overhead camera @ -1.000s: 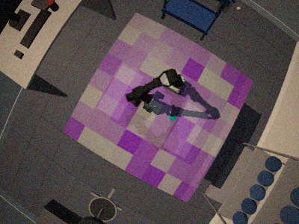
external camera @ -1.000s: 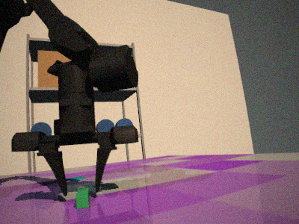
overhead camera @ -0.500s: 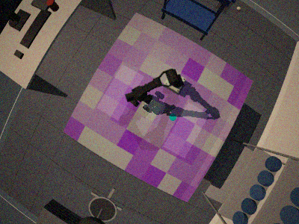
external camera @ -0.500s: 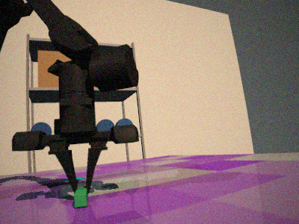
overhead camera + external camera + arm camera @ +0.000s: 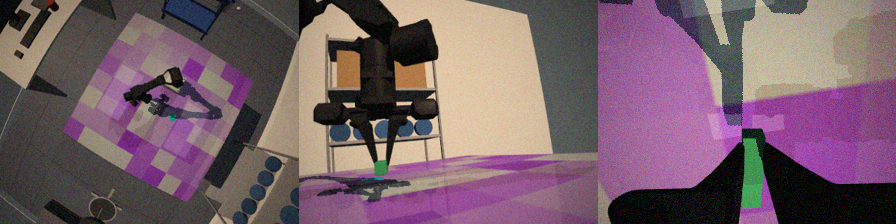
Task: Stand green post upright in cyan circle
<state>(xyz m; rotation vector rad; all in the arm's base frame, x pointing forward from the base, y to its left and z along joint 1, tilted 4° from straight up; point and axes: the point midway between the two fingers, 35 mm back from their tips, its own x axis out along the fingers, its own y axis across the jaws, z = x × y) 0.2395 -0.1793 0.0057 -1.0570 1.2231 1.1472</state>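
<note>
My gripper tip is now 310 mm to the right of the cyan circle and 50 mm above it. From my gripper tip the other things lie so: green post 20 mm to the right.
</note>
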